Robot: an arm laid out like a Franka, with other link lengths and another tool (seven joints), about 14 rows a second.
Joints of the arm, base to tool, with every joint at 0 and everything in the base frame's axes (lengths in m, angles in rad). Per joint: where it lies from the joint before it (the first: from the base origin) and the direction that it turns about. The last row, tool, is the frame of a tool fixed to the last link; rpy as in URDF.
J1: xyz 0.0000 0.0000 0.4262 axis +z
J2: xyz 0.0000 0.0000 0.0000 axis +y
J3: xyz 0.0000 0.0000 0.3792 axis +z
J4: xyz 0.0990 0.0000 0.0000 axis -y
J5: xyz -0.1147 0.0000 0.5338 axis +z
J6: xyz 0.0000 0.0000 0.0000 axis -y
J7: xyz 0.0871 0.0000 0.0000 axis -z
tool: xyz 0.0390 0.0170 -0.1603 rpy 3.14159 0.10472 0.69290
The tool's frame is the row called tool.
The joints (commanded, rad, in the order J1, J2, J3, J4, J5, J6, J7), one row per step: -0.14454 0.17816 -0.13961 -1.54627 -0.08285 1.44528 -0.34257; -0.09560 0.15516 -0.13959 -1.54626 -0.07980 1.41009 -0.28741; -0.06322 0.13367 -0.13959 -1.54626 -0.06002 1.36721 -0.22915; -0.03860 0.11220 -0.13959 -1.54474 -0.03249 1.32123 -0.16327; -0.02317 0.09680 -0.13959 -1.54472 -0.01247 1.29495 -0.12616; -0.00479 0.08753 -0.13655 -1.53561 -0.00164 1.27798 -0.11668; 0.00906 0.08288 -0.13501 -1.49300 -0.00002 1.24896 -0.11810; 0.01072 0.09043 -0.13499 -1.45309 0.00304 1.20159 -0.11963
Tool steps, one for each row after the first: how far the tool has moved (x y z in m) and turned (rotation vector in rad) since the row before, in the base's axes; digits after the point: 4 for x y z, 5 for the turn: -0.0013 0.0372 0.0150 -0.00765 0.00878 -0.00777; -0.0061 0.0273 0.0133 0.00839 0.01479 -0.02920; -0.0084 0.0223 0.0140 0.01265 0.01694 -0.04325; -0.0060 0.0145 0.0098 0.01115 0.00788 -0.02205; -0.0023 0.0176 0.0113 0.00882 -0.00284 0.01161; -0.0017 0.0120 0.0272 0.00041 -0.01838 0.01681; -0.0038 0.0029 0.0154 0.00439 0.01452 0.00315
